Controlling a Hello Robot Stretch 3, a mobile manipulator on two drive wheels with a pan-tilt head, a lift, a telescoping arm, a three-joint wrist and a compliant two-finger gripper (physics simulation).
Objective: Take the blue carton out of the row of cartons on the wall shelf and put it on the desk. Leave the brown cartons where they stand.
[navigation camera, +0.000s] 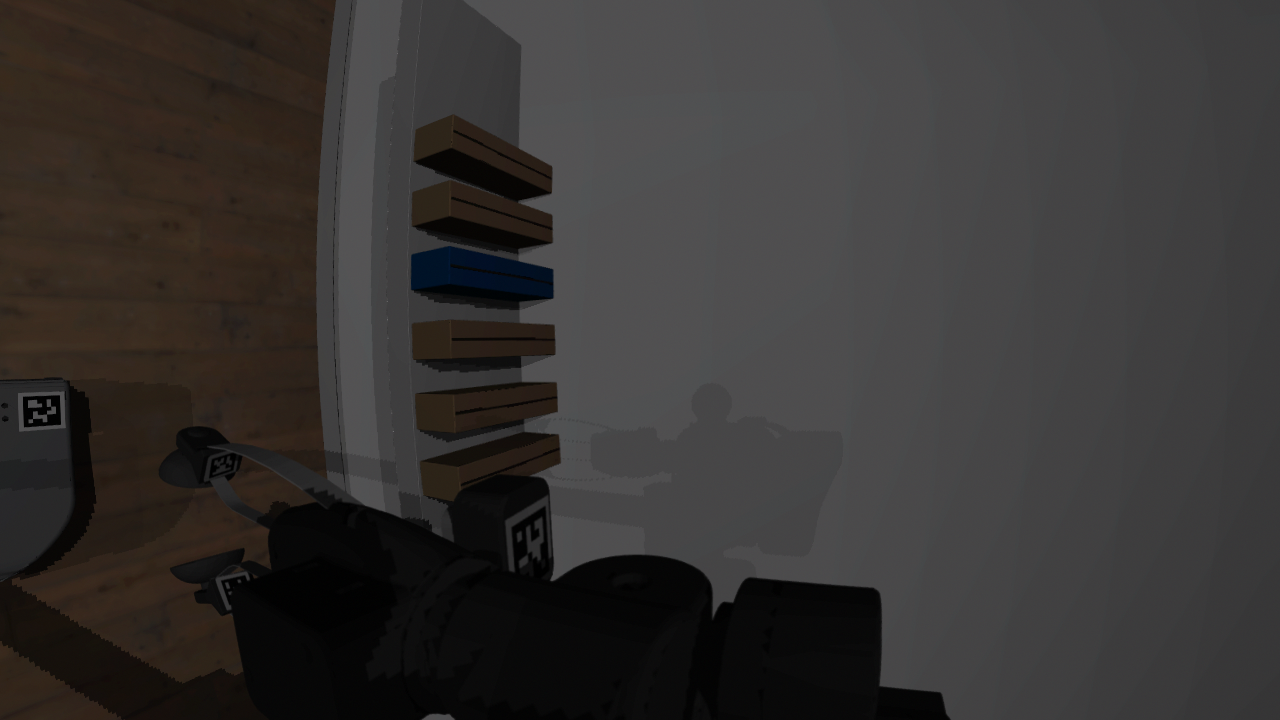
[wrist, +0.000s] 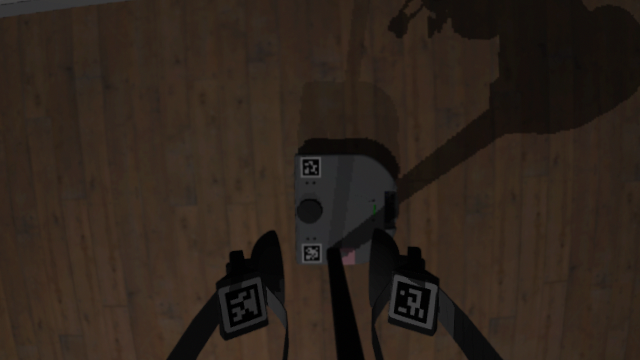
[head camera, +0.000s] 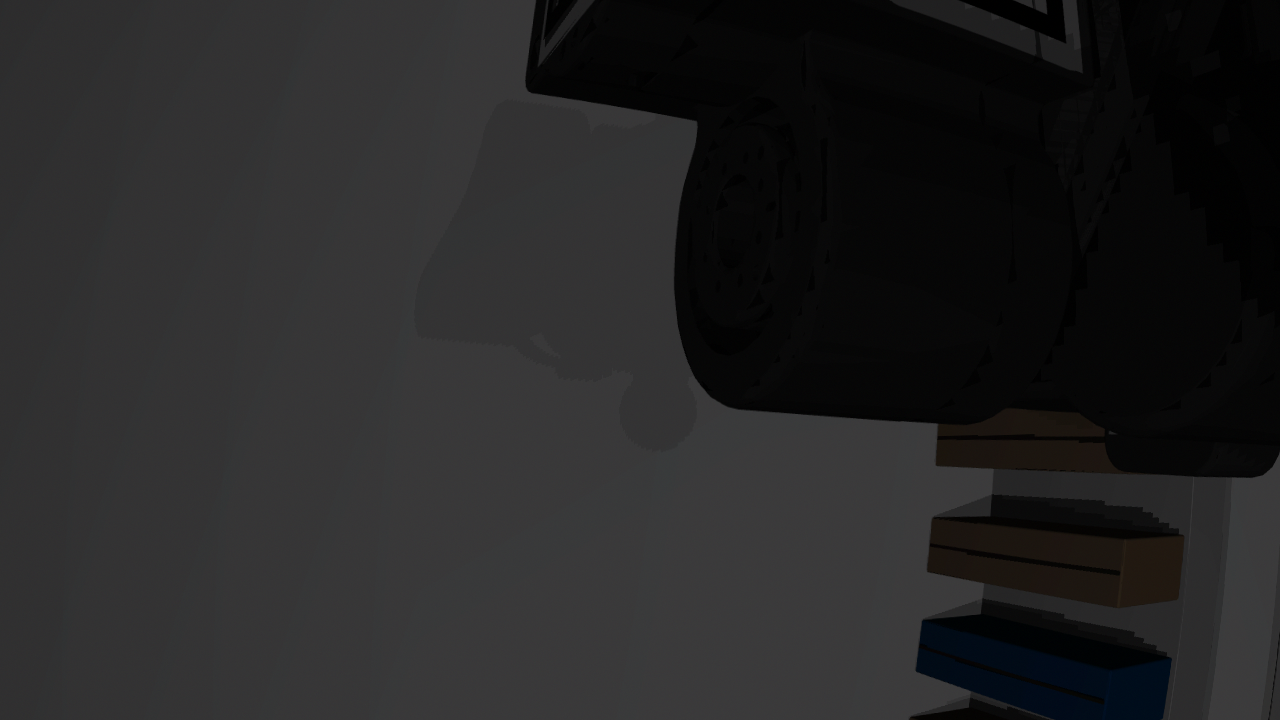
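Pixels of known places: gripper, fingertip midpoint: (navigation camera: 191,509) (wrist: 324,255); robot's base, origin of the base link: (wrist: 311,202).
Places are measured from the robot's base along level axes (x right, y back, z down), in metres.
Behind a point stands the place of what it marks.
The blue carton (head camera: 1002,658) @[x 0.616, y -0.186, z -0.767 m] (navigation camera: 487,275) @[x 0.567, y -0.190, z -0.767 m] stands in the row on the wall shelf (navigation camera: 469,67) @[x 0.585, y -0.571, z -0.687 m]. In the navigation view two brown cartons are above it in the picture and several below; one brown carton (head camera: 1020,559) @[x 0.611, y -0.099, z -0.767 m] (navigation camera: 487,340) @[x 0.567, y -0.096, z -0.767 m] is its neighbour on the lower side there. A gap shows on each side of the blue carton. My gripper (navigation camera: 201,516) @[x 0.125, y 0.022, z -0.915 m] (wrist: 324,255) @[x 0.125, y 0.022, z -0.915 m] is open and empty, pointing down over the floor, well apart from the row. The desk does not show in these views.
The wall (head camera: 537,537) @[x 0.748, y -0.100, z -1.131 m] (navigation camera: 760,223) @[x 0.741, y -0.263, z -1.126 m] lies behind the shelf. The robot's base (navigation camera: 35,483) @[x 0.117, y 0.115, z -0.160 m] (wrist: 345,200) @[x 0.031, y 0.103, z -0.160 m] stands on the wooden floor (navigation camera: 179,223) @[x 0.378, y -0.379, z 0.000 m] (wrist: 150,125) @[x 0.274, y -0.561, z -0.001 m] below the gripper. The dark wrist and arm hide part of the row's near end in the head view.
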